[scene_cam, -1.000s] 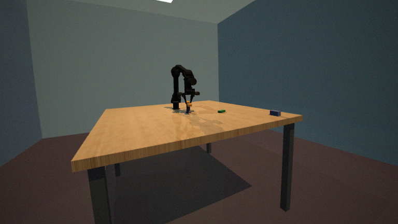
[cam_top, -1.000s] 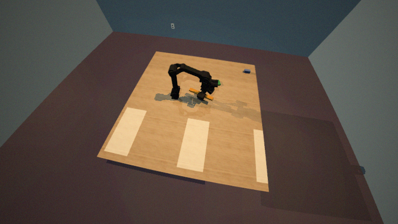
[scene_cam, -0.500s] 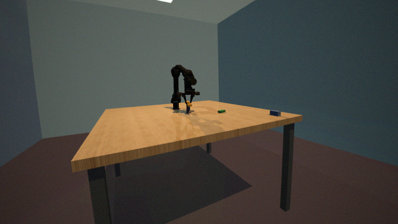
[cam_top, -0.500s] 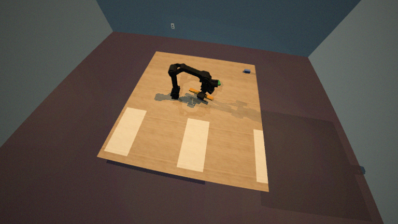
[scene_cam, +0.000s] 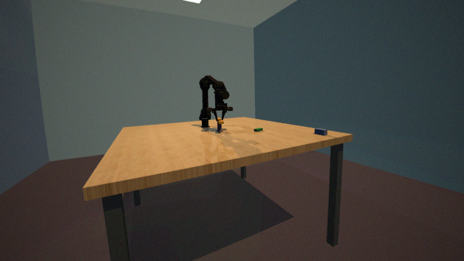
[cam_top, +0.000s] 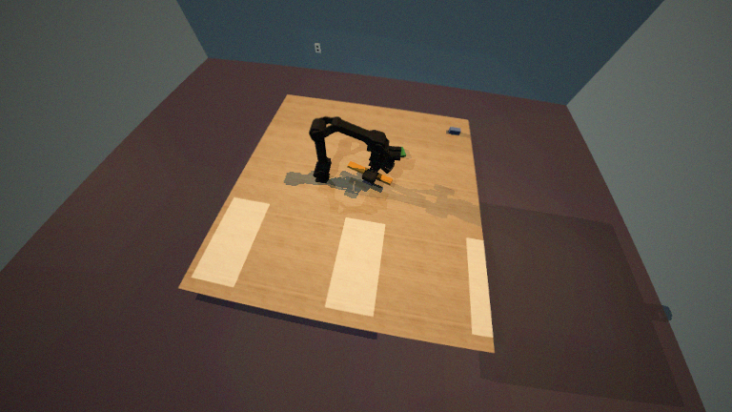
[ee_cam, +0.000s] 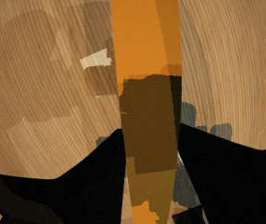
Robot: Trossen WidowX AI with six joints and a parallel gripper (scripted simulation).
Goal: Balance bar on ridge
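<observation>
My gripper tip is 3 cm past the orange bar and 1 cm to the right of it. Round my gripper tip: blue block 48 cm to the left, 46 cm ahead, 6 cm below; green block 24 cm to the left, 13 cm ahead, 7 cm below.
</observation>
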